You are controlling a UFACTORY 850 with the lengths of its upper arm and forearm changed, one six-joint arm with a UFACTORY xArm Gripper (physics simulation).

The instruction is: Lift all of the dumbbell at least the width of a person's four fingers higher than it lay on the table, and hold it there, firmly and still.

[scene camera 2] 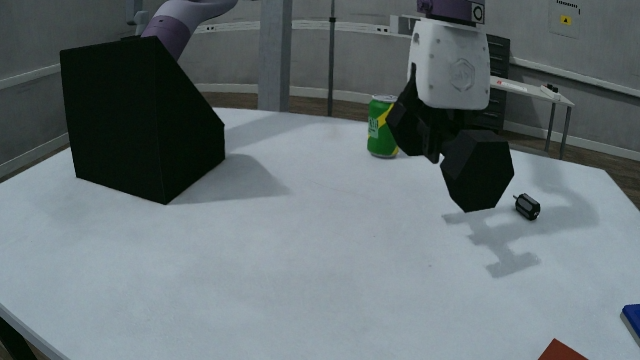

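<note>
The black dumbbell (477, 171) hangs in the air at the right of the view, well above the white table (280, 270). Its near hexagonal head faces the camera, and its far head shows at the left behind the fingers. My gripper (436, 145), black fingers below a white body, is shut on the dumbbell's handle between the two heads. The handle is largely hidden by the fingers and the near head. The shadow of the arm and dumbbell falls on the table below, apart from the dumbbell.
A green and yellow can (382, 127) stands behind the dumbbell's far head. A small dark motor (527, 206) lies right of the near head. A large black box (145, 120) stands at the left. A blue object (633, 320) and a red-brown object (561, 351) show at the lower right.
</note>
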